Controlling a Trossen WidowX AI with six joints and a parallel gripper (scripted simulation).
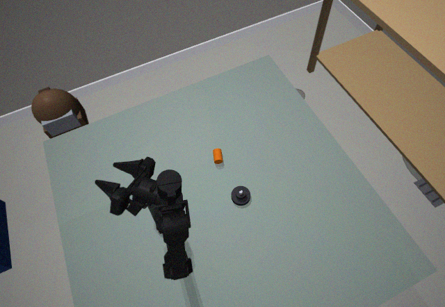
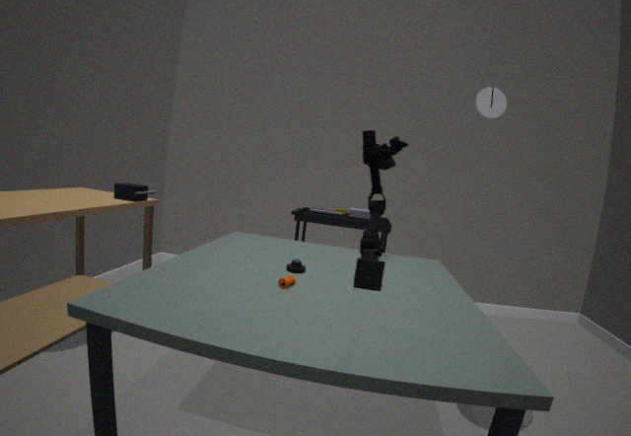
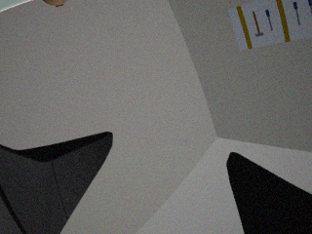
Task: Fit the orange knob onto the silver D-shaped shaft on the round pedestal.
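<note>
Now: gripper tip 560 mm above the orange knob, 400 mm short of it and 140 mm to the right of it. The rest, counted from my gripper tip: dark round pedestal: 550 mm below, 380 mm ahead, 70 mm to the right.
</note>
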